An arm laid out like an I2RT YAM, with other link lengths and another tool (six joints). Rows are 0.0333 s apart.
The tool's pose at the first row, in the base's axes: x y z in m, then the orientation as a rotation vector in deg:
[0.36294, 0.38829, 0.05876, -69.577, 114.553, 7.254]
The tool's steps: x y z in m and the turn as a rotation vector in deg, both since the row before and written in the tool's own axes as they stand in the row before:
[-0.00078, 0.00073, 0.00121, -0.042, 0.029, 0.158]
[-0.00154, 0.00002, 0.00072, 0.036, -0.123, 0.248]
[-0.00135, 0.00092, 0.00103, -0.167, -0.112, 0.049]
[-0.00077, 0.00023, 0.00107, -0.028, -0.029, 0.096]
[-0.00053, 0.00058, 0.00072, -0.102, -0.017, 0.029]
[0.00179, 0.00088, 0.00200, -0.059, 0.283, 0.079]
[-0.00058, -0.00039, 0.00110, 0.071, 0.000, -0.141]
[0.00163, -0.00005, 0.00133, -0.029, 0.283, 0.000]
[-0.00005, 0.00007, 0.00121, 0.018, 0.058, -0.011]
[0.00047, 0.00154, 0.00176, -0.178, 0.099, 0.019]
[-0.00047, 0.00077, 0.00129, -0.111, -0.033, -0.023]
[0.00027, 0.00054, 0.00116, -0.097, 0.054, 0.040]
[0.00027, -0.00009, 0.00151, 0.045, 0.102, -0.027]
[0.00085, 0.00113, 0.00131, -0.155, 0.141, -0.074]
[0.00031, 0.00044, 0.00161, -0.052, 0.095, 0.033]
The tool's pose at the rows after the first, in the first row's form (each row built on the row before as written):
[0.36323, 0.38978, 0.05822, -69.456, 114.684, 7.358]
[0.36400, 0.39121, 0.05873, -69.153, 114.728, 7.516]
[0.36419, 0.39313, 0.05865, -69.177, 114.688, 7.775]
[0.36480, 0.39428, 0.05836, -69.092, 114.728, 7.868]
[0.36488, 0.39530, 0.05805, -69.123, 114.747, 7.996]
[0.36486, 0.39543, 0.05523, -69.165, 115.050, 7.932]
[0.36593, 0.39613, 0.05496, -69.260, 114.950, 7.790]
[0.36631, 0.39555, 0.05297, -69.361, 115.199, 7.655]
[0.36694, 0.39617, 0.05214, -69.378, 115.239, 7.598]
[0.36659, 0.39746, 0.05017, -69.499, 115.365, 7.732]
[0.36682, 0.39879, 0.04936, -69.581, 115.339, 7.853]
[0.36697, 0.39941, 0.04822, -69.618, 115.426, 7.940]
[0.36781, 0.39985, 0.04701, -69.647, 115.490, 7.821]
[0.36742, 0.40044, 0.04522, -69.859, 115.589, 7.861]
[0.36788, 0.40118, 0.04376, -69.887, 115.700, 7.875]

